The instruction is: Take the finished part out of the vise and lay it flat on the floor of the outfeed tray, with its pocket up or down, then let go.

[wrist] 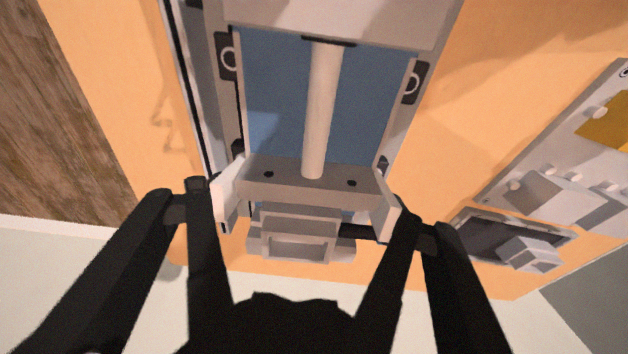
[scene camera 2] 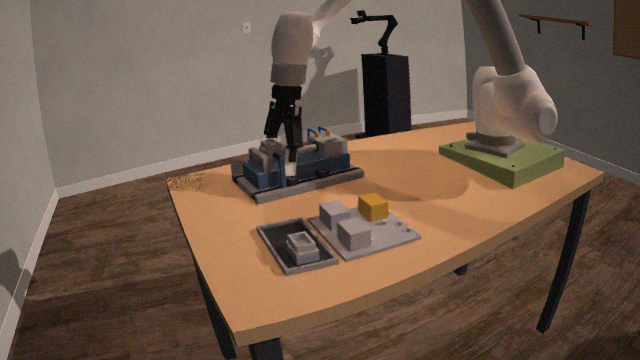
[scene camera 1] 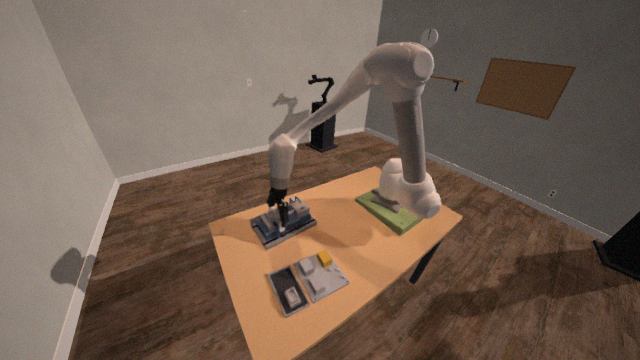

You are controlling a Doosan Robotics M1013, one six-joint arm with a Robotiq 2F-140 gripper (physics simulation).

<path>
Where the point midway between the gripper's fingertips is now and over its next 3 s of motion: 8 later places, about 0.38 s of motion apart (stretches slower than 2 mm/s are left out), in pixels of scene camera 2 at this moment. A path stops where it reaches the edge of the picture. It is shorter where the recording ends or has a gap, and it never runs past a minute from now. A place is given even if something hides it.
My gripper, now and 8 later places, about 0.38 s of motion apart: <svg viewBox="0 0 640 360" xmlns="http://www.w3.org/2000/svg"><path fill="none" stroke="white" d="M279 169L279 167L278 167L279 168L278 168L279 166L279 154L279 154L279 154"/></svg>
</path>
